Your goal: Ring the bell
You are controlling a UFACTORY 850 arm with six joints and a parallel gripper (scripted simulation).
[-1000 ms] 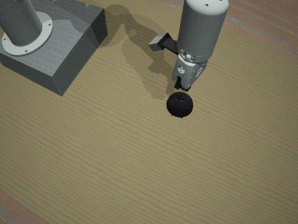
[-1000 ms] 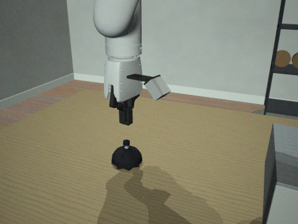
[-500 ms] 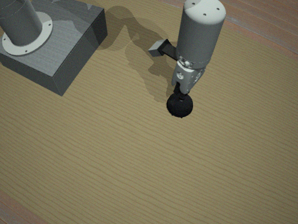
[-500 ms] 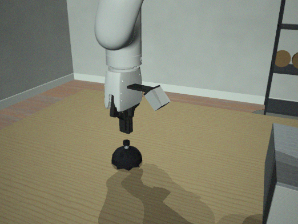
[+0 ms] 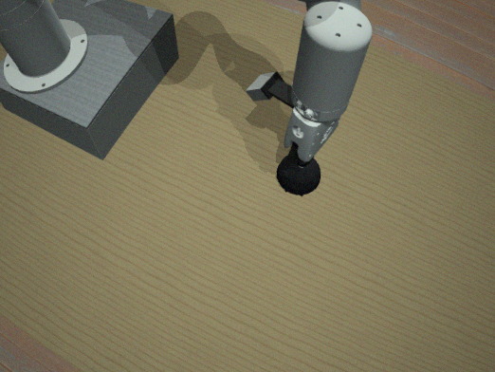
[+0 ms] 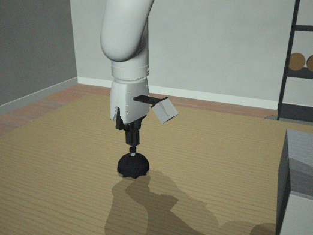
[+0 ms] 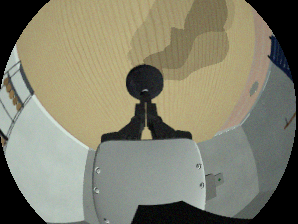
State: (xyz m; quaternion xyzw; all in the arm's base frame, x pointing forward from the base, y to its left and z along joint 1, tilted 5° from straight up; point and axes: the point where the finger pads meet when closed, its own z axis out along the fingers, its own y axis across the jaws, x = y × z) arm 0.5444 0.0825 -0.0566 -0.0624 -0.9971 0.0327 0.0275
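Right now my hand is 4 cm above the button. Round my hand: black dome-shaped bell (6 cm below).
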